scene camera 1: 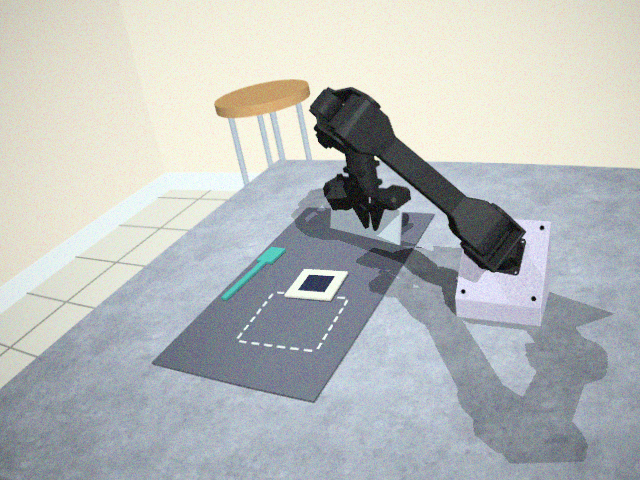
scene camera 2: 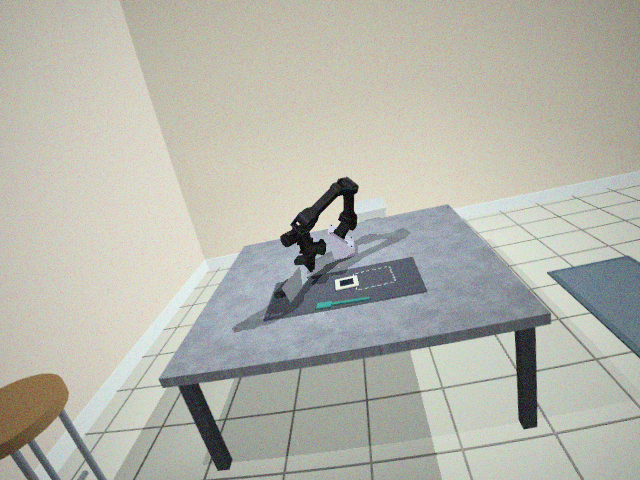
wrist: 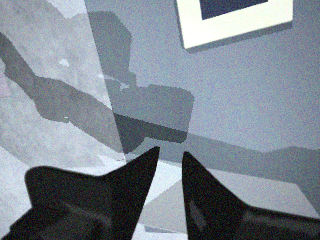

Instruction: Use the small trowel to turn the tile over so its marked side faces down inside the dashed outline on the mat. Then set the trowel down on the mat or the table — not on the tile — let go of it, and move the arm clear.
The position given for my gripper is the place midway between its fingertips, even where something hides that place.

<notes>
I see my gripper (scene camera 1: 371,228) and a dark mat (wrist: 237,104).
My gripper is seen too in the wrist view (wrist: 171,153).
</notes>
